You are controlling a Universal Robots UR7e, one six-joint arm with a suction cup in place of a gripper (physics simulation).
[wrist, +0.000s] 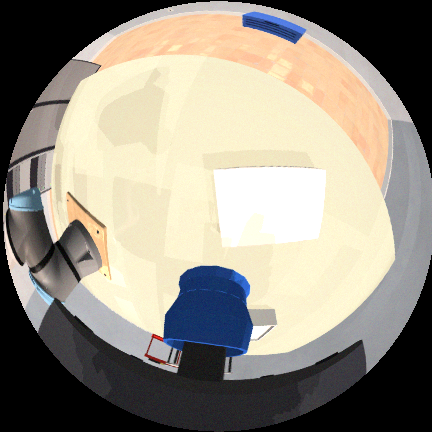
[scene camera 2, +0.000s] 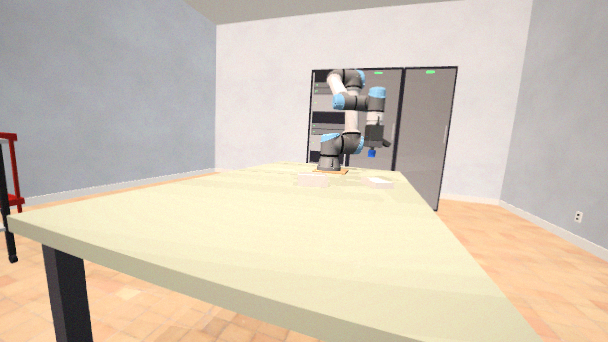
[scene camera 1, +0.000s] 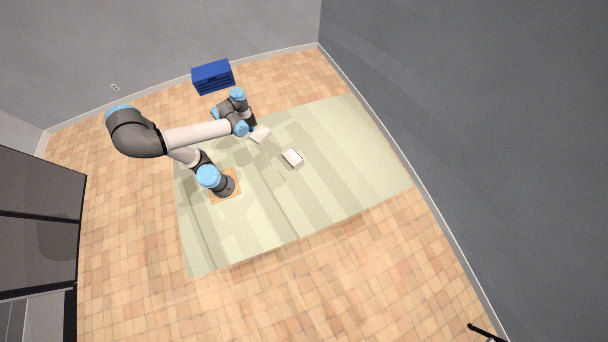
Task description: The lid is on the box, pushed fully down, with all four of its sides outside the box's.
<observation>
In view: my suction cup (wrist: 210, 307) and a white lid (wrist: 267, 204).
</observation>
